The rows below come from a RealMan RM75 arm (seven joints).
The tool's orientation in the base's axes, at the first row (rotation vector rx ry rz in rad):
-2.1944, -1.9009, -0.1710
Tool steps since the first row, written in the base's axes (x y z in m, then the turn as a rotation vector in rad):
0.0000, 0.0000, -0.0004, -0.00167, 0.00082, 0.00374
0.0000, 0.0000, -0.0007, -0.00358, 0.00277, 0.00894
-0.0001, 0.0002, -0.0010, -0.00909, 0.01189, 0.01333
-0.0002, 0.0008, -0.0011, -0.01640, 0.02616, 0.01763
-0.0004, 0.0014, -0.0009, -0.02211, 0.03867, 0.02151
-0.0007, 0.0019, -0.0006, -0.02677, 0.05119, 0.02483
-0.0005, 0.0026, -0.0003, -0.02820, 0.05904, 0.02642
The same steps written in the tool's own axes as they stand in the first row. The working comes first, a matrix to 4 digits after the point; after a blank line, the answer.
The tool's axes in the first row as the columns of a matrix, in the base's axes (used below as rounded here):
0.1503, 0.9866, -0.0636
0.9594, -0.1300, 0.2503
0.2387, -0.0986, -0.9661

-0.0001, 0.0000, 0.0004, 0.00143, -0.00212, -0.00330
-0.0002, 0.0001, 0.0007, 0.00425, -0.00477, -0.00772
-0.0001, 0.0000, 0.0010, 0.01322, -0.01183, -0.00932
0.0005, -0.0002, 0.0013, 0.02684, -0.02132, -0.00944
0.0011, -0.0005, 0.0012, 0.03891, -0.02896, -0.00970
0.0016, -0.0009, 0.0011, 0.05102, -0.03551, -0.00947
0.0023, -0.0008, 0.0010, 0.05871, -0.03810, -0.00895

